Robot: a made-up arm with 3 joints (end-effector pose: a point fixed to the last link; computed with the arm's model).
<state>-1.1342 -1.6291 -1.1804</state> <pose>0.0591 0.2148 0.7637 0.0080 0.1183 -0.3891</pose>
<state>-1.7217 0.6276 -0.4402</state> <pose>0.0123 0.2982 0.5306 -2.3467 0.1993 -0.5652</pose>
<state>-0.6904 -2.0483 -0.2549</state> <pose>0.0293 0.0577 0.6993 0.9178 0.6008 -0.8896</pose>
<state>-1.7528 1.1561 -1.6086</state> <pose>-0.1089 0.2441 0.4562 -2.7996 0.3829 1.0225</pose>
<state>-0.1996 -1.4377 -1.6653</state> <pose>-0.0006 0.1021 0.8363 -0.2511 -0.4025 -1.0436</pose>
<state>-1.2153 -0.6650 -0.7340</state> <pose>0.0963 0.2617 0.6509 -0.8838 0.6744 -0.6118</pose>
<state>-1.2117 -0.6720 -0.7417</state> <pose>0.0966 0.2616 0.6521 -0.8762 0.6697 -0.6082</pose>
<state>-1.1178 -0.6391 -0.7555</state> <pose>0.1043 0.2422 0.6582 -0.8661 0.6803 -0.6864</pose>
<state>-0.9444 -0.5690 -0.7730</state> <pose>0.1138 0.2039 0.6682 -0.8521 0.7132 -0.8357</pose>
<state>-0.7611 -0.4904 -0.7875</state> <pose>0.1170 0.1613 0.6778 -0.8344 0.7626 -0.9929</pose>
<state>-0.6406 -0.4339 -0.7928</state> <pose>0.1150 0.1324 0.6830 -0.8216 0.8056 -1.0969</pose>
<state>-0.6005 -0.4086 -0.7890</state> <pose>0.1134 0.1223 0.6839 -0.8209 0.8269 -1.1356</pose>
